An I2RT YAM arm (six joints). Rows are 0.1 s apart.
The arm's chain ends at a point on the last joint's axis. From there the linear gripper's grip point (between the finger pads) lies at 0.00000 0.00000 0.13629 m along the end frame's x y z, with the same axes.
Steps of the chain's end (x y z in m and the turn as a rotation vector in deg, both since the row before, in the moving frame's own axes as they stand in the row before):
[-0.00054 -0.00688 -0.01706 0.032 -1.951 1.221]
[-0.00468 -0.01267 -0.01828 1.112 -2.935 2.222]
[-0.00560 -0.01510 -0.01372 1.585 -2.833 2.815]
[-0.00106 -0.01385 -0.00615 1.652 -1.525 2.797]
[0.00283 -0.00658 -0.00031 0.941 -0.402 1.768]
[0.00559 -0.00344 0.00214 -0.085 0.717 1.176]
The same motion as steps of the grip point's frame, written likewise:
[-0.00518 -0.00701 -0.01714 0.032 -1.951 1.221]
[-0.01160 -0.01545 -0.01848 1.112 -2.935 2.222]
[-0.01224 -0.01903 -0.01394 1.585 -2.833 2.815]
[-0.00459 -0.01787 -0.00625 1.652 -1.525 2.797]
[0.00191 -0.00883 -0.00033 0.941 -0.402 1.768]
[0.00729 -0.00322 0.00213 -0.085 0.717 1.176]

